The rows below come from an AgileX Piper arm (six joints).
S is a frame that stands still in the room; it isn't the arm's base.
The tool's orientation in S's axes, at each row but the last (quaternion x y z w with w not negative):
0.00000, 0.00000, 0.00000, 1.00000
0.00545, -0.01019, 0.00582, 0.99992
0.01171, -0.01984, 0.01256, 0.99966
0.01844, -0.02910, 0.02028, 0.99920
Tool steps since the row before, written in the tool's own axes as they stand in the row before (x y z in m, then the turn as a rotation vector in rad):
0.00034, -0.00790, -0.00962, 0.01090, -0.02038, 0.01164
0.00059, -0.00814, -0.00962, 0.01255, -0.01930, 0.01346
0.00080, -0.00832, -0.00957, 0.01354, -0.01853, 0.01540
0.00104, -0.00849, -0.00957, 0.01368, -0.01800, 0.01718
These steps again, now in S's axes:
0.00034, -0.00790, -0.00962, 0.01090, -0.02038, 0.01164
0.00088, -0.00803, -0.00969, 0.01250, -0.01930, 0.01350
0.00139, -0.00807, -0.00972, 0.01339, -0.01855, 0.01550
0.00194, -0.00807, -0.00979, 0.01341, -0.01809, 0.01730

